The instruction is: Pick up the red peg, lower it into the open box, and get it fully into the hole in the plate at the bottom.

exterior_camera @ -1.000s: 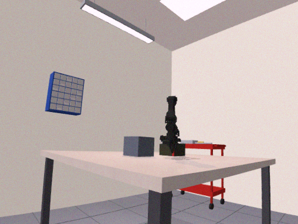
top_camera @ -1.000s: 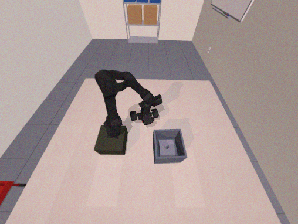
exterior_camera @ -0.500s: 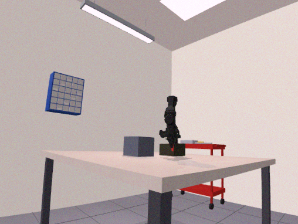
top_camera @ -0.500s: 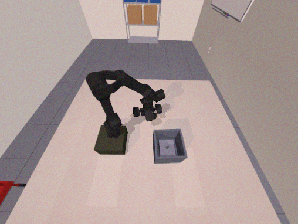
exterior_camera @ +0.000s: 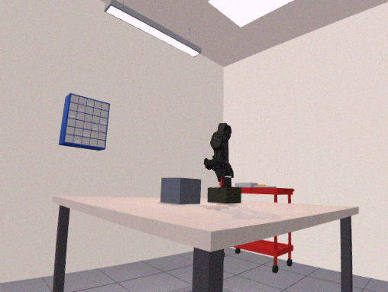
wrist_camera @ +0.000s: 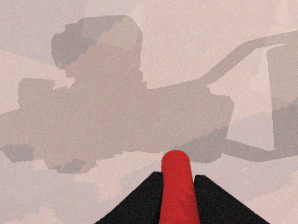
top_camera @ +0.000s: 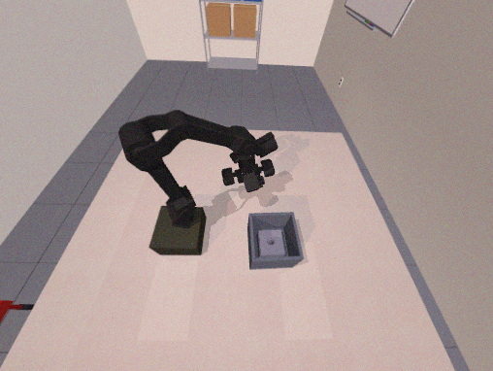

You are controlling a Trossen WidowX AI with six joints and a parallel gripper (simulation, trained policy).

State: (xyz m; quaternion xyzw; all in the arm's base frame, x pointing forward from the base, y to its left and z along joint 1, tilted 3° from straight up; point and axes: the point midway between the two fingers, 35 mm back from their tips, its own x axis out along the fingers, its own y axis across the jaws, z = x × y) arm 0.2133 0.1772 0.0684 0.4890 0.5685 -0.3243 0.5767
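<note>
Right now the plate is 21 cm to the right of my gripper tip, 11 cm ahead of it and 8 cm below it. The rest, counted from my gripper tip: red peg (2 cm above).
</note>
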